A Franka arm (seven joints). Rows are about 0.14 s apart.
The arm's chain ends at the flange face. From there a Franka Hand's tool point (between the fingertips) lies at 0.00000 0.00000 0.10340 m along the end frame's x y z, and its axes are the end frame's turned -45 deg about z.
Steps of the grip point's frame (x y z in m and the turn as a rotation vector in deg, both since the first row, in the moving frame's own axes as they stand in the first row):
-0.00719 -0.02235 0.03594 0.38 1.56 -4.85
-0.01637 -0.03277 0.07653 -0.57 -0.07 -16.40
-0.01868 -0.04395 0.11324 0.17 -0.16 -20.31
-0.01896 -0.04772 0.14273 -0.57 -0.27 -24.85
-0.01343 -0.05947 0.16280 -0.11 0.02 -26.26
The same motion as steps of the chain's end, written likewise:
-0.02229 -0.00818 0.03598 1.37 0.83 -4.85
-0.03549 -0.01231 0.07654 -0.45 0.35 -16.40
-0.04387 -0.01793 0.11324 0.01 -0.23 -20.31
-0.04775 -0.02129 0.14274 -0.59 0.21 -24.85
-0.05173 -0.03263 0.16280 -0.06 0.09 -26.26

